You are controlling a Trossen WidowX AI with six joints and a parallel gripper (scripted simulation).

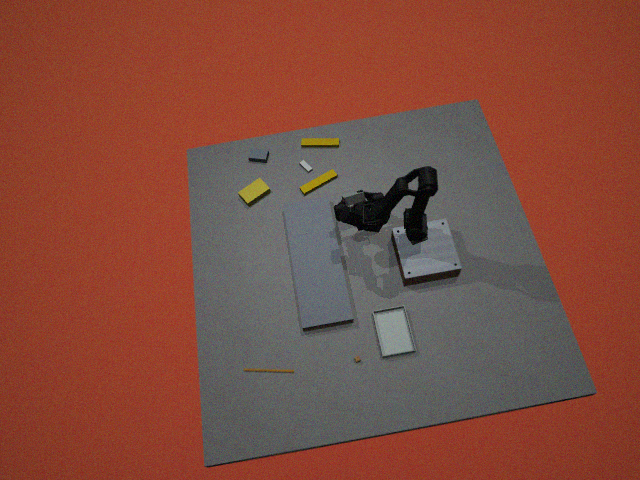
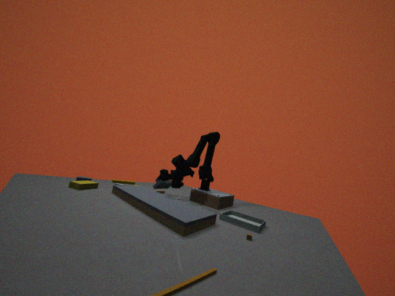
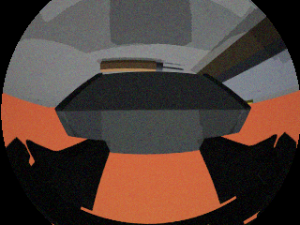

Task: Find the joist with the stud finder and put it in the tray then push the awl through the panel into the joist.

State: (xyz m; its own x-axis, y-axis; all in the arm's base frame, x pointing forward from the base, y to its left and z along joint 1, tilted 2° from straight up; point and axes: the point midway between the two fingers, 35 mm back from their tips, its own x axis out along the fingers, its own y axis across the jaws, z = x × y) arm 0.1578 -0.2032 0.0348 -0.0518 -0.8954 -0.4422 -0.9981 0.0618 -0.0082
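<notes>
The awl is 9 cm below my gripper tip and 4 cm to the right of it. Round my gripper tip: white piece 27 cm to the right, 11 cm ahead, 9 cm below; stud finder 1 cm below, 1 cm behind; grey block 39 cm to the right, 27 cm ahead, 9 cm below.
</notes>
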